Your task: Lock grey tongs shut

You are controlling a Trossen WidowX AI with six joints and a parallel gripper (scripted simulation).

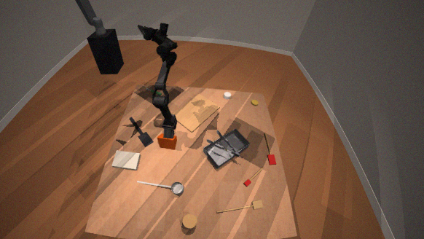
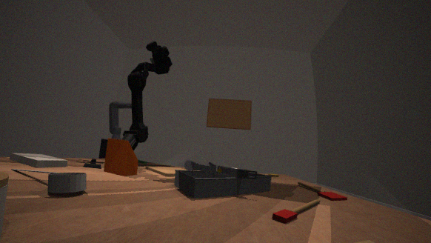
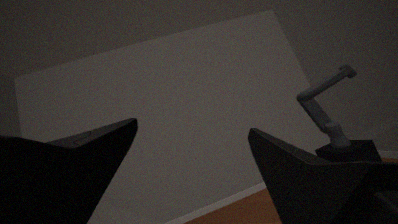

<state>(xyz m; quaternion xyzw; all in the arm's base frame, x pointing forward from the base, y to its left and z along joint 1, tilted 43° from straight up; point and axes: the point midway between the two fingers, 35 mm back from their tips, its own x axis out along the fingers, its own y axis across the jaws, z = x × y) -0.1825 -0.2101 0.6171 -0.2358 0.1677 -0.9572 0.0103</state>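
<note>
My gripper tip is now 560 mm short of the grey roasting tin, 290 mm to the left of it and 710 mm above it. From my gripper tip the other things lie so: green tool 90 mm behind, 290 mm to the left, 730 mm below; black spatula 100 mm behind, 170 mm to the right, 730 mm below; wooden board 330 mm ahead, 60 mm to the left, 730 mm below.
</note>
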